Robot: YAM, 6 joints.
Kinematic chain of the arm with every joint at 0, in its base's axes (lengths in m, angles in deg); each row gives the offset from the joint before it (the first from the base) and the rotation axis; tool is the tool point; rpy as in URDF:
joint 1: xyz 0 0 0.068 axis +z
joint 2: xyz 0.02 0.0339 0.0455 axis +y
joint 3: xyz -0.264 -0.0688 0 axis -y
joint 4: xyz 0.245 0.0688 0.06 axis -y
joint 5: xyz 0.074 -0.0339 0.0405 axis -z
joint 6: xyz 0.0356 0 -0.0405 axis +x
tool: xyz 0 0 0 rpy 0 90 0
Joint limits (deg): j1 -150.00..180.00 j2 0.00..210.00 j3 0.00..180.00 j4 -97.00..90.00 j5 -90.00..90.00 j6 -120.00..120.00
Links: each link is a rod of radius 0.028 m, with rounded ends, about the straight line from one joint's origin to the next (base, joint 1, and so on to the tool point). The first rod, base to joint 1, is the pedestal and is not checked.
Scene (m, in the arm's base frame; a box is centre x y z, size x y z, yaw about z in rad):
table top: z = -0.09
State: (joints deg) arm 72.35 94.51 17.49 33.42 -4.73 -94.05
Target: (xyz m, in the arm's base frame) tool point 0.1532 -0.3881 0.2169
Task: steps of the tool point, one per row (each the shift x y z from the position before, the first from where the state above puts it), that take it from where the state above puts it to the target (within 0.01 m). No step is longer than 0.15 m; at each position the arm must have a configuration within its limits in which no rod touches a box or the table.
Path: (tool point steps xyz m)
1: 0.0644 -0.0046 0.0111
2: 0.0649 -0.0241 0.0119
3: 0.0596 -0.0438 0.0126
4: 0.0482 -0.0619 0.0133
5: 0.0315 -0.0765 0.0140
6: 0.0105 -0.0863 0.0146
7: -0.0131 -0.0901 0.0152
8: -0.0377 -0.0868 0.0157
9: -0.0613 -0.0770 0.0161
10: -0.0818 -0.0604 0.0165

